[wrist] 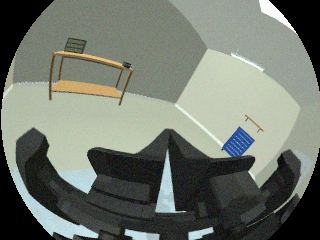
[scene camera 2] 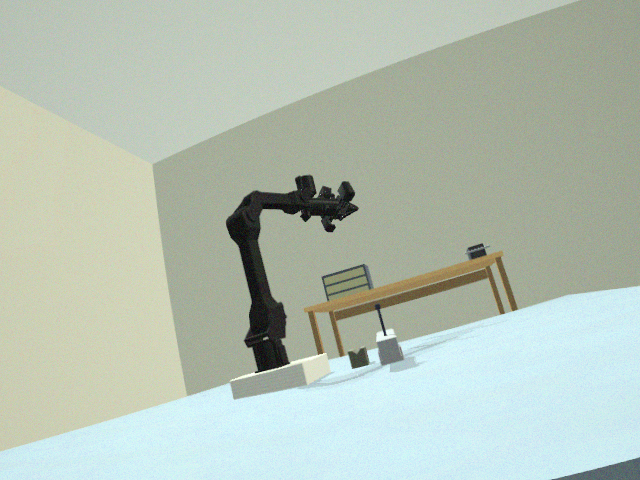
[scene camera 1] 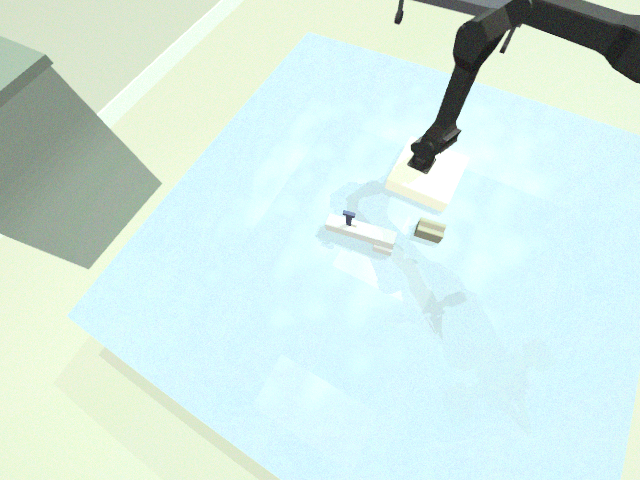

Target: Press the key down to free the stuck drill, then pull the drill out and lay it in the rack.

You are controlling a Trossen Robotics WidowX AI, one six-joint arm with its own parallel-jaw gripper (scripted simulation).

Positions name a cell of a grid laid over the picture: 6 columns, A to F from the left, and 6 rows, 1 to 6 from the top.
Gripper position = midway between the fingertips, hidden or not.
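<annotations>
Although the gripper is out of frame in scene camera 1, it is visible in scene camera 2 (D3) and in the wrist view (D4).
</annotations>
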